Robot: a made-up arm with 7 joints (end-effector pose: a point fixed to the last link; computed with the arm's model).
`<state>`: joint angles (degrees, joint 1 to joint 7).
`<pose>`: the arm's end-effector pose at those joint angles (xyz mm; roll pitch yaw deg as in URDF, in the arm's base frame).
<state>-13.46 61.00 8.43 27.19 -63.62 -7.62 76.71</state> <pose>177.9 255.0 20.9 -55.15 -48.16 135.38</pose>
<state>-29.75 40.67 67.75 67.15 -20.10 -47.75 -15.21</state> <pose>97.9 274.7 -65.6 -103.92 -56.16 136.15</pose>
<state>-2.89 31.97 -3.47 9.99 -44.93 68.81 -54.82</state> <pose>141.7 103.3 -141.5 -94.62 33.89 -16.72</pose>
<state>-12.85 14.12 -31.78 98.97 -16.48 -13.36 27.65</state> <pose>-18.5 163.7 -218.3 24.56 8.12 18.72</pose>
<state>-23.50 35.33 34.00 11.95 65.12 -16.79 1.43</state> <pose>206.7 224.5 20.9 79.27 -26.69 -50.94</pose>
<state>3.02 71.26 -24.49 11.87 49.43 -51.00 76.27</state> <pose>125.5 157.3 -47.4 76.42 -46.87 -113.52</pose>
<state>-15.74 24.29 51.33 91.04 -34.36 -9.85 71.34</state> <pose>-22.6 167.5 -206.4 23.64 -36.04 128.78</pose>
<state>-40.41 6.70 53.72 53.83 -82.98 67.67 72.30</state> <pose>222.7 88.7 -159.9 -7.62 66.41 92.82</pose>
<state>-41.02 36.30 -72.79 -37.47 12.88 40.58 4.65</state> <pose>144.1 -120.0 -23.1 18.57 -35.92 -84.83</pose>
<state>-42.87 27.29 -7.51 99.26 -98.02 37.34 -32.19</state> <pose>153.1 162.9 -191.7 -79.91 45.98 65.45</pose>
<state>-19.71 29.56 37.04 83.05 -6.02 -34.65 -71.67</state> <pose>63.2 190.4 -170.6 -56.89 -21.58 9.78</pose>
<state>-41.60 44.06 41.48 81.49 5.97 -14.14 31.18</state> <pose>154.5 263.0 -102.3 -17.22 -52.45 80.27</pose>
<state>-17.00 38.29 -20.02 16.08 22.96 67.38 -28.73</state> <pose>194.4 164.3 -130.1 19.12 25.46 7.99</pose>
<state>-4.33 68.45 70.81 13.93 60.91 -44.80 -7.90</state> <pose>92.6 256.8 169.8 96.77 1.78 -49.96</pose>
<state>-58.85 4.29 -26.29 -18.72 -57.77 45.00 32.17</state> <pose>220.9 -118.7 112.1 -69.85 -40.16 -1.17</pose>
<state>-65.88 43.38 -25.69 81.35 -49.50 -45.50 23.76</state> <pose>266.8 211.8 12.6 -100.43 -64.30 121.09</pose>
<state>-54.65 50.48 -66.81 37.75 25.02 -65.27 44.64</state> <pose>235.4 77.7 -45.4 61.43 -51.08 -127.43</pose>
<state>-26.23 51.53 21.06 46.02 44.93 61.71 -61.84</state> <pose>130.1 311.0 -40.6 8.56 24.10 46.03</pose>
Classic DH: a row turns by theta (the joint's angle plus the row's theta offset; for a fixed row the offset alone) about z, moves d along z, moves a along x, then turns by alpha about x. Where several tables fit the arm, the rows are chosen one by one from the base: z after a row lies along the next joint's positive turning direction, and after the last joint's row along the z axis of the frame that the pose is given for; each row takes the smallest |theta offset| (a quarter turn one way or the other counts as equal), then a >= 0, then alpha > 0; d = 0 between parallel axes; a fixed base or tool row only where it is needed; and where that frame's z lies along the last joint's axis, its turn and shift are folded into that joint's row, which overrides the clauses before.
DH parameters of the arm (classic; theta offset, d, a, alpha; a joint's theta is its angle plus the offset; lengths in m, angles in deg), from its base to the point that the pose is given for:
base (fixed): -4.07 0.101 0.0206 -74.51
joint 1: -75.12 0.0083 -0.0308 -90
joint 2: 74 -0.0135 -0.024 90
joint 3: 90 -0.1193 0.005 -90
joint 4: 90 0.026 0.0291 90
joint 5: 0 0.155 0.0201 -90
joint 6: -90 -0.009 0.0391 90
joint 7: 62.37 0.0234 0.009 -69.79
tool (fixed): -55.76 -0.0184 0 0

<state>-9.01 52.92 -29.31 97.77 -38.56 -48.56 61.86</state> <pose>3.4 296.2 -35.5 92.18 -58.68 -14.48</pose>
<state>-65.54 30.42 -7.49 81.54 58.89 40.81 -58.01</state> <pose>266.1 204.1 -90.6 11.79 38.68 4.29</pose>
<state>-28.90 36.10 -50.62 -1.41 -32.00 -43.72 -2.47</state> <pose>190.7 -25.0 -39.2 -99.50 -71.12 20.49</pose>
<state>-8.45 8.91 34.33 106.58 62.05 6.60 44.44</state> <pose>-114.5 73.6 -220.8 33.37 31.02 11.76</pose>
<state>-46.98 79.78 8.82 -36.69 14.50 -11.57 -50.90</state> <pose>160.4 12.3 206.7 70.22 15.40 -99.13</pose>
